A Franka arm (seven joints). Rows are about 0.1 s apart.
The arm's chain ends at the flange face. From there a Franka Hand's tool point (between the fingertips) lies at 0.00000 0.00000 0.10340 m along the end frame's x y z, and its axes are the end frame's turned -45 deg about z.
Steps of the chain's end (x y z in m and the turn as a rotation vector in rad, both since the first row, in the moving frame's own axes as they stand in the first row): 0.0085, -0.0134, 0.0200, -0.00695, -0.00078, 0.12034; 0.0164, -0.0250, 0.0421, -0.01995, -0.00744, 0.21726; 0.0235, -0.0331, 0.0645, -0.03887, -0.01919, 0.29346; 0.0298, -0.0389, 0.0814, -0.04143, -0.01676, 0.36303; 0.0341, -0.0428, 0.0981, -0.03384, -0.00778, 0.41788
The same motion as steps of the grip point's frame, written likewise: 0.0149, -0.0030, 0.0200, -0.00436, -0.00547, 0.12034; 0.0272, -0.0054, 0.0421, -0.00885, -0.01937, 0.21726; 0.0356, -0.0060, 0.0644, -0.01392, -0.04105, 0.29346; 0.0441, -0.0054, 0.0813, -0.01744, -0.04115, 0.36303; 0.0510, -0.0049, 0.0980, -0.01843, -0.02943, 0.41788
